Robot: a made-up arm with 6 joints.
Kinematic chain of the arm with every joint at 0, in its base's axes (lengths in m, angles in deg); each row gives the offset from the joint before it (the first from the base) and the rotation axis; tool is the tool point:
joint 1: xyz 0 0 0.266 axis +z
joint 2: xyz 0 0 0 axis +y
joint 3: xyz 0 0 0.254 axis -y
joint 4: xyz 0 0 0 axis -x
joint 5: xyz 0.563 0 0 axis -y
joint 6: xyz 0 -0.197 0 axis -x
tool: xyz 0 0 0
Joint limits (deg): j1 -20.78..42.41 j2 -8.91..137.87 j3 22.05..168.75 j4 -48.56..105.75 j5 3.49..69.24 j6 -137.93..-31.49
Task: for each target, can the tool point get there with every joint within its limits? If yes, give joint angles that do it. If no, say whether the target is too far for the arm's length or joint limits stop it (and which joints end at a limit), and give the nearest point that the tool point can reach.
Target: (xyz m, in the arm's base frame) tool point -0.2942 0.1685 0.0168
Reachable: no: joint limits stop it (at a limit: joint 1, joint 2, joint 3) | nearest point -0.5630 0.2354 0.3441 | short by 0.429 m
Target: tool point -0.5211 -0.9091 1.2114
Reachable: no: too far | nearest point -0.2684 -0.4559 0.8548 | short by 0.630 m
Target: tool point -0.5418 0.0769 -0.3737
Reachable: no: joint limits stop it (at a limit: joint 1, joint 2, joint 3, joint 4) | nearest point -0.2405 -0.0482 -0.3648 | short by 0.326 m
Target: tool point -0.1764 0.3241 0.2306
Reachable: no: joint limits stop it (at a limit: joint 1, joint 2, joint 3, joint 4) | nearest point -0.5510 0.2663 0.3505 | short by 0.398 m
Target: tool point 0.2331 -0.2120 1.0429
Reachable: yes | joints -5.75 10.64 73.17 17.80 32.37 -77.52
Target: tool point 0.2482 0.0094 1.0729
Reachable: yes | joints 18.41 6.95 58.29 69.36 8.55 -102.63
